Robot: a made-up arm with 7 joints. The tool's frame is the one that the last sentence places.
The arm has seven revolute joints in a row. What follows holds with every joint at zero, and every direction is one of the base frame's. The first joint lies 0.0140 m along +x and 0.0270 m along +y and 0.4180 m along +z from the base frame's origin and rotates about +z. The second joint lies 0.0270 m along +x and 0.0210 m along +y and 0.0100 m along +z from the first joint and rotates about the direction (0, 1, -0.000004). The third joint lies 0.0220 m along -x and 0.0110 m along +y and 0.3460 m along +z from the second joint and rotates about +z. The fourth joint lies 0.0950 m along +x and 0.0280 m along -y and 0.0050 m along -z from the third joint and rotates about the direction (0, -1, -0.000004). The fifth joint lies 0.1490 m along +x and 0.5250 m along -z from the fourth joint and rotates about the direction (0, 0.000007, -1). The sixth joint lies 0.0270 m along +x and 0.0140 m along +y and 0.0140 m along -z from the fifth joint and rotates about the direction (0, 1, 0.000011). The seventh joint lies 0.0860 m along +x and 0.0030 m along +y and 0.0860 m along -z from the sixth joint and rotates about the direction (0, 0.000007, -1). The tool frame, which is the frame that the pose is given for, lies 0.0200 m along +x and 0.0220 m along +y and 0.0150 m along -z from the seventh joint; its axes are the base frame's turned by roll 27.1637, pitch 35.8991 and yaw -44.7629 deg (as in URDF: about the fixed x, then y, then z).
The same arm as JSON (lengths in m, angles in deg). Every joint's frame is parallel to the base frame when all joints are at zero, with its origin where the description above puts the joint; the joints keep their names.
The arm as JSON. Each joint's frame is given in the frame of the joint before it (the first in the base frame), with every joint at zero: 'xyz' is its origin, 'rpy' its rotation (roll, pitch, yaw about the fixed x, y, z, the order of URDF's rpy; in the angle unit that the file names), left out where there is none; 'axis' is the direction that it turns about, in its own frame. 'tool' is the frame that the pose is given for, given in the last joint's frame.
{
  "units": {
    "length": "m",
    "angle": "deg"
  },
  "joints": [
    {
      "name": "joint 1",
      "type": "revolute",
      "origin": {
        "xyz": [
          0.014,
          0.027,
          0.418
        ]
      },
      "axis": "+z"
    },
    {
      "name": "joint 2",
      "type": "revolute",
      "origin": {
        "xyz": [
          0.027,
          0.021,
          0.01
        ]
      },
      "axis": "+y"
    },
    {
      "name": "joint 3",
      "type": "revolute",
      "origin": {
        "xyz": [
          -0.022,
          0.011,
          0.346
        ]
      },
      "axis": "+z"
    },
    {
      "name": "joint 4",
      "type": "revolute",
      "origin": {
        "xyz": [
          0.095,
          -0.028,
          -0.005
        ]
      },
      "axis": "-y"
    },
    {
      "name": "joint 5",
      "type": "revolute",
      "origin": {
        "xyz": [
          0.149,
          0.0,
          -0.525
        ]
      },
      "axis": "-z"
    },
    {
      "name": "joint 6",
      "type": "revolute",
      "origin": {
        "xyz": [
          0.027,
          0.014,
          -0.014
        ]
      },
      "axis": "+y"
    },
    {
      "name": "joint 7",
      "type": "revolute",
      "origin": {
        "xyz": [
          0.086,
          0.003,
          -0.086
        ]
      },
      "axis": "-z"
    }
  ],
  "tool": {
    "origin": {
      "xyz": [
        0.02,
        0.022,
        -0.015
      ],
      "rpy": [
        27.16,
        35.9,
        -44.76
      ]
    }
  }
}

